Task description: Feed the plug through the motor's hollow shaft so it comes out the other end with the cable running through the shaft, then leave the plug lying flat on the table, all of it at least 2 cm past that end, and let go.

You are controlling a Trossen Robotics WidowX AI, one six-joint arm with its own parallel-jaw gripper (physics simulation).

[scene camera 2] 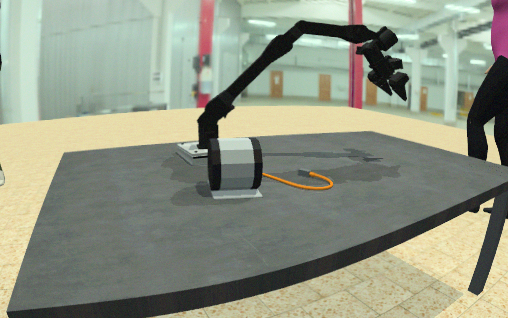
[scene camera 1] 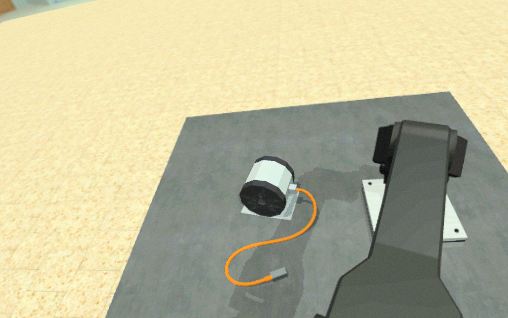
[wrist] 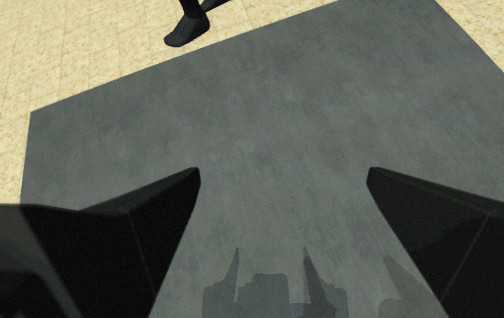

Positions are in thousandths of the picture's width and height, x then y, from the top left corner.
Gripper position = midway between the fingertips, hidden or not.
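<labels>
The gripper is out of frame in scene camera 1, yet it appears in scene camera 2 (784, 307) and again in the wrist view (561, 552).
</labels>
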